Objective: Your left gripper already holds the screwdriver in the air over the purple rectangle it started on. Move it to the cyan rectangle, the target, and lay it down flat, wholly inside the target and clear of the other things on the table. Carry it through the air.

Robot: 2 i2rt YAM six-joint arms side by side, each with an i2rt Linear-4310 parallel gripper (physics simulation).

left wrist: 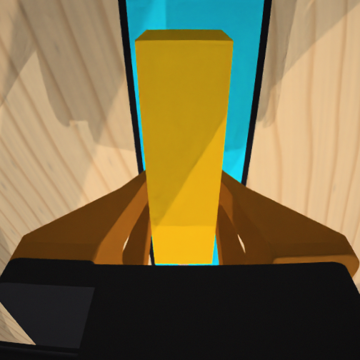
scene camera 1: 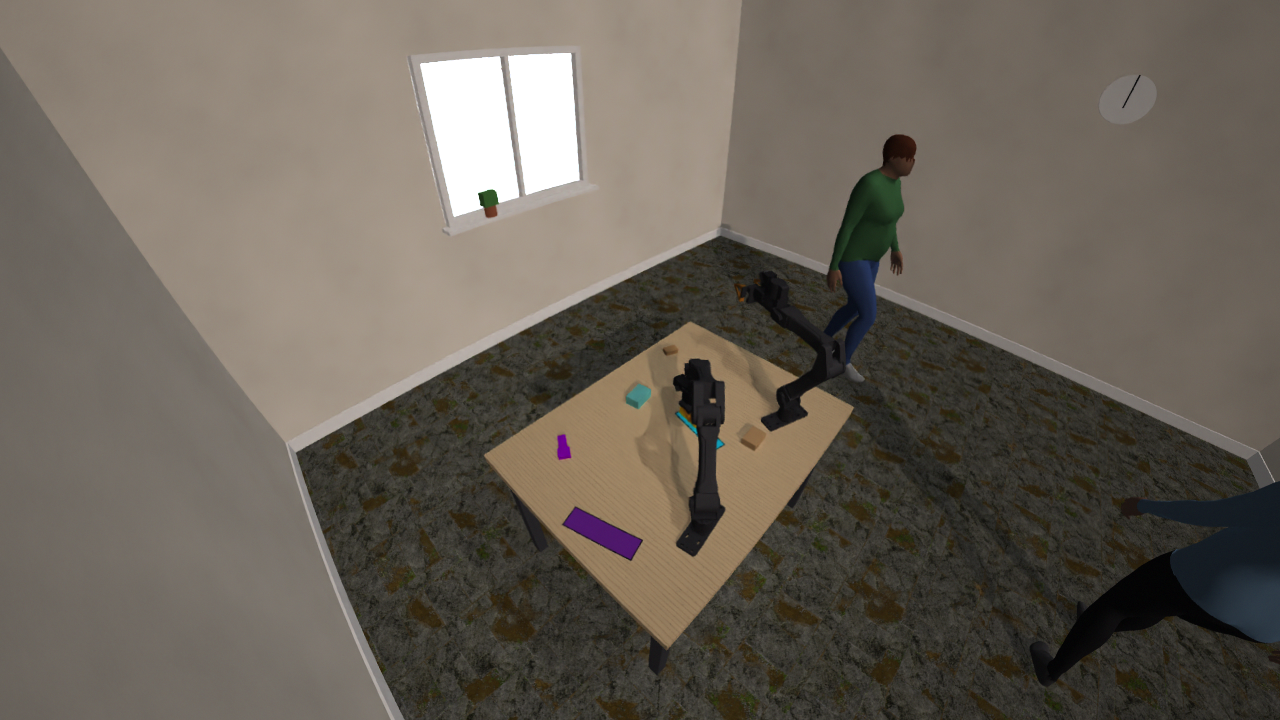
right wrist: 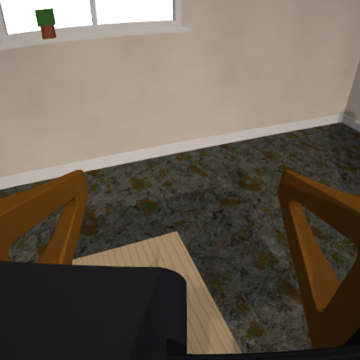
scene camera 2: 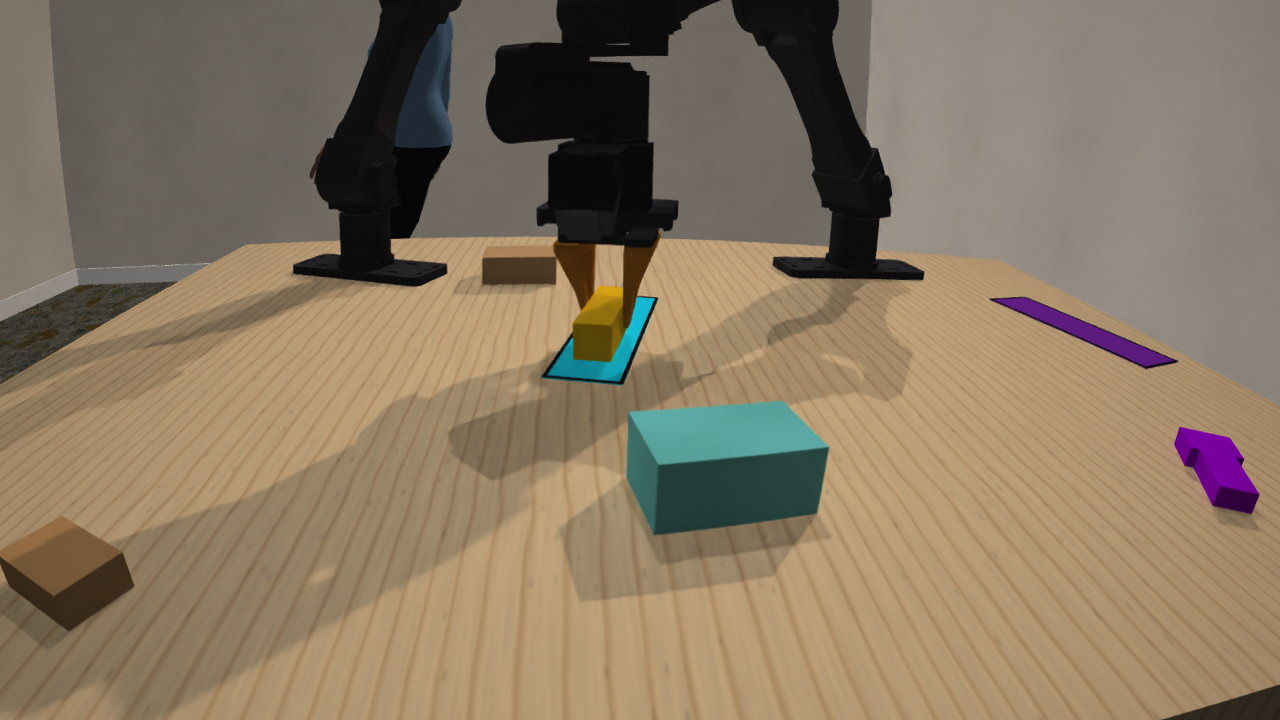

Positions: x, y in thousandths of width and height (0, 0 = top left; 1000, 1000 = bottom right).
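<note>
Teal block (scene camera 2: 539, 652); out of frame in the left wrist view, out of frame in the right wrist view. Screwdriver (scene camera 2: 468, 459), also (left wrist: 510, 210). Brown box (scene camera 2: 391, 367). Cyan rectangle (scene camera 2: 440, 510). Purple rectangle (scene camera 2: 868, 476), also (scene camera 1: 480, 749). My right gripper (right wrist: 507, 501). My left gripper (scene camera 2: 475, 452), also (left wrist: 510, 499).
</note>
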